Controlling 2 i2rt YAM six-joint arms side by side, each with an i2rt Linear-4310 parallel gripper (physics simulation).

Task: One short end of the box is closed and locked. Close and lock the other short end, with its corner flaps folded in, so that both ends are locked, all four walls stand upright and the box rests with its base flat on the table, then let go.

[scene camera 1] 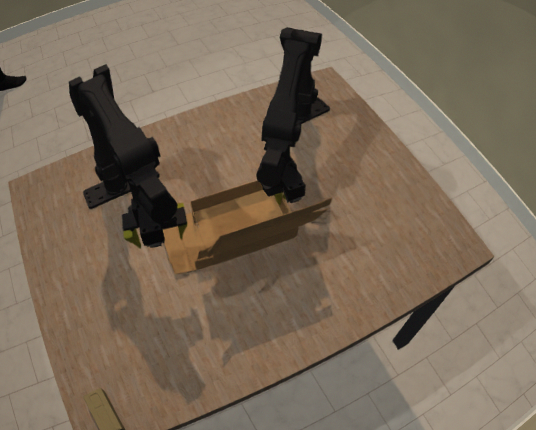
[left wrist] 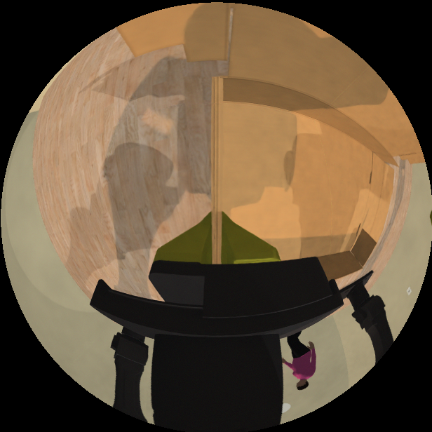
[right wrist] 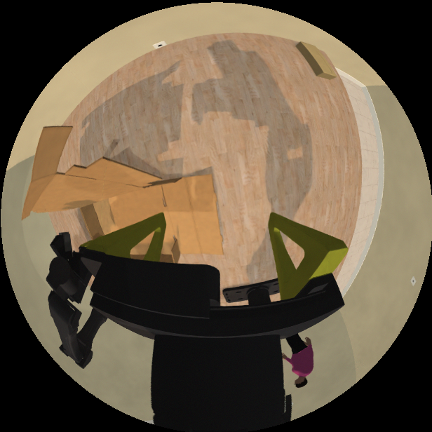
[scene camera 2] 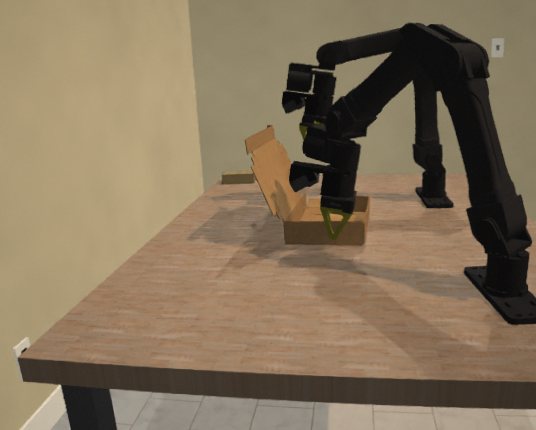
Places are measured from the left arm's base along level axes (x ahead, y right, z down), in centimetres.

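Pixels of known places: left gripper, between the fingertips: (scene camera 1: 280, 203) (scene camera 2: 332, 238); left arm's base, origin of its link: (scene camera 1: 300, 115) (scene camera 2: 504, 294); right arm's base, origin of its link: (scene camera 1: 116, 187) (scene camera 2: 433, 198).
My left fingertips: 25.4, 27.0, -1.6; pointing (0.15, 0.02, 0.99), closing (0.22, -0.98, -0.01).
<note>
Ahead of a thing's pixels: the offset from my left fingertips to its top centre, as dx, dy, dz. "spot": to the spot under its first point. Level surfaces: height alone.
The cardboard box (scene camera 1: 235, 217) (scene camera 2: 310, 233) (left wrist: 260, 165) (right wrist: 137, 207) rests with its base on the table. Its lid panel {spot: +12.7, +10.2, -13.4} (scene camera 2: 270, 170) (right wrist: 95, 187) leans up and outward. The open short end's flap {spot: -2.1, +29.7, +0.6} (scene camera 1: 180, 252) (right wrist: 192, 215) lies folded out at the picture's left. A small corner flap (right wrist: 175, 249) shows beside that end; the other corner flap is unclear. My left gripper (scene camera 2: 334, 235) (left wrist: 216, 217) is shut on the closed short end wall, from above. My right gripper (scene camera 1: 161, 240) (right wrist: 216, 217) is open and empty above the open end, its fingers straddling the flap's outer edge without touching it.
A small yellowish block {+25.0, +67.5, -1.9} (scene camera 1: 102, 410) (scene camera 2: 238, 177) (right wrist: 317, 61) lies near the corner of the table {dz +1.6} (scene camera 1: 390, 240) (scene camera 2: 200, 310). The leaning lid rises close beside both wrists. The two arm bases stand along the table's far side in scene camera 1.
</note>
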